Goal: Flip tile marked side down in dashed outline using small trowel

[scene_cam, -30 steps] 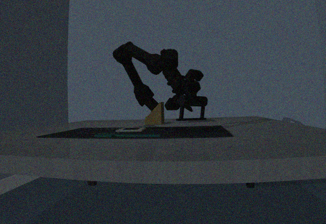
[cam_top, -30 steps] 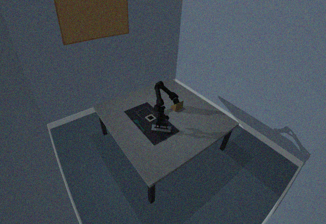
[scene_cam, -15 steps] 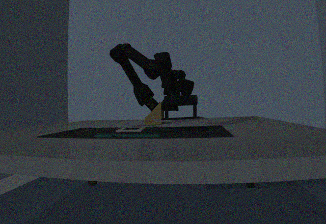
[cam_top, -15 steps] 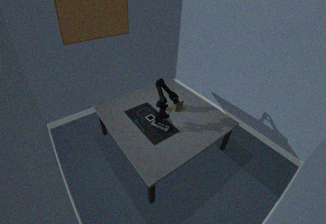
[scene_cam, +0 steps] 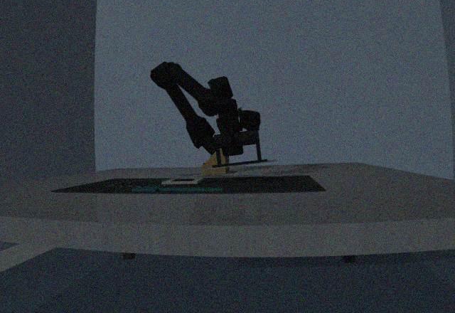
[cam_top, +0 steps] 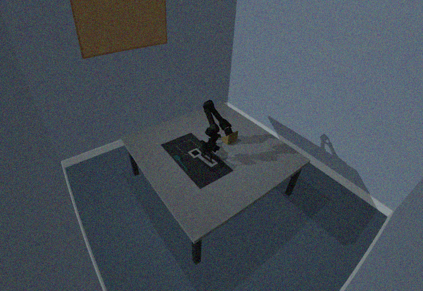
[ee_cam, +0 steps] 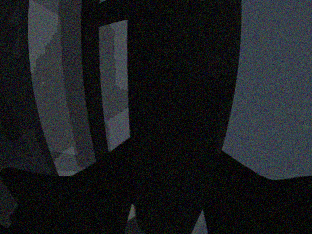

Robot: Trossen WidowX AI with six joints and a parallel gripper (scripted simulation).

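Now: the dark mat 10 mm ahead of my gripper tip, 100 mm to the right of it and 110 mm below it. The rest, counted from my gripper tip: tile 20 mm behind, 140 mm to the right, 90 mm below; teal strip 150 mm ahead, 120 mm to the right, 90 mm below; trowel 30 mm behind, 10 mm below.
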